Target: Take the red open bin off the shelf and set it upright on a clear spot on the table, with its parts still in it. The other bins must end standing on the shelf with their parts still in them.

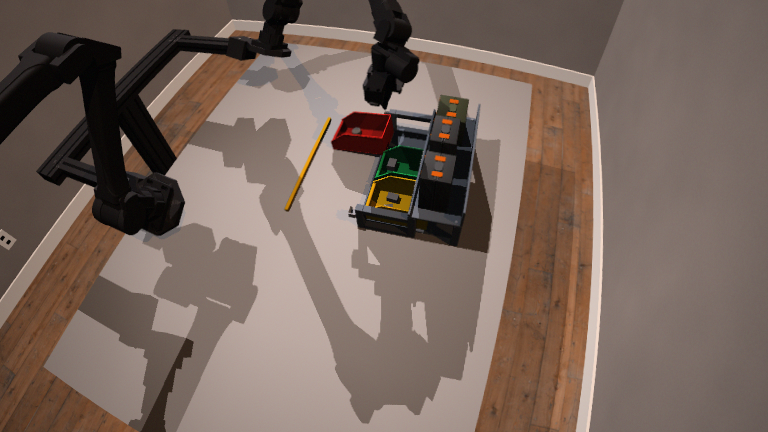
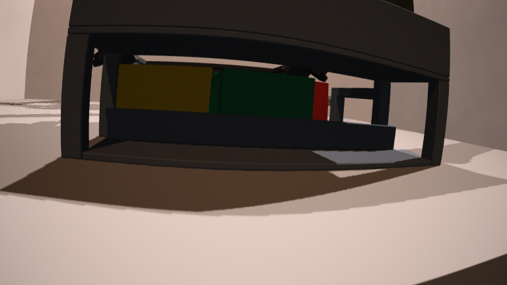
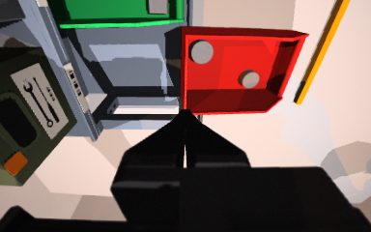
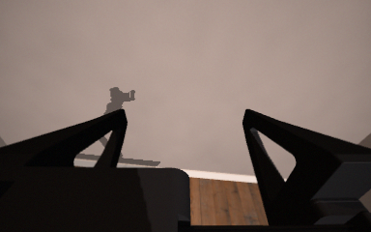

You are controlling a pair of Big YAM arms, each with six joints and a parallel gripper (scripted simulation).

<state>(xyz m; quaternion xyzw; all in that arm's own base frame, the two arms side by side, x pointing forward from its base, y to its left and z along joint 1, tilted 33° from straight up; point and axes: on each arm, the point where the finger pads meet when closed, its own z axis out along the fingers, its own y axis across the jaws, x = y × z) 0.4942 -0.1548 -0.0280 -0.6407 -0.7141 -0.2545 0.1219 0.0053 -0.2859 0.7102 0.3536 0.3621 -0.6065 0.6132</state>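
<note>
The red open bin lies 8 cm behind my left hand and 13 cm below it. From my left hand the other things lie so: grey shelf (12 cm ahead, 10 cm to the right, 10 cm below); green bin (9 cm ahead, 10 cm to the right, 13 cm below).
</note>
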